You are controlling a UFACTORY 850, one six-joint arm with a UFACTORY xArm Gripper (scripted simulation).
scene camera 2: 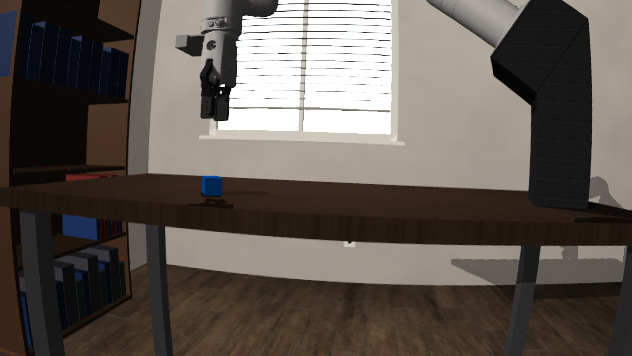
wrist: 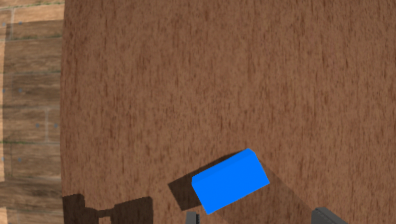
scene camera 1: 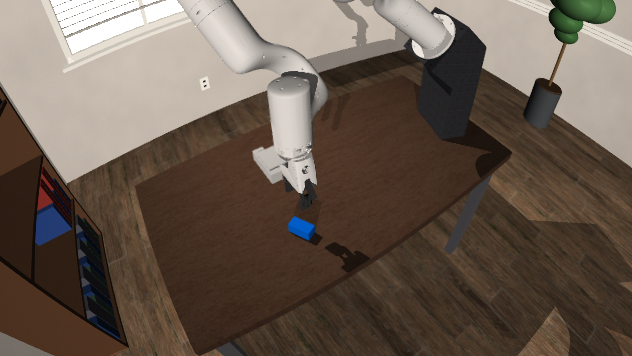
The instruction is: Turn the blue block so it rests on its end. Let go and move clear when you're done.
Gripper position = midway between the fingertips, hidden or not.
I see my gripper (scene camera 2: pixel 214 119) and a blue block (wrist: pixel 230 180).
My gripper also shows in scene camera 1 (scene camera 1: pixel 298 198).
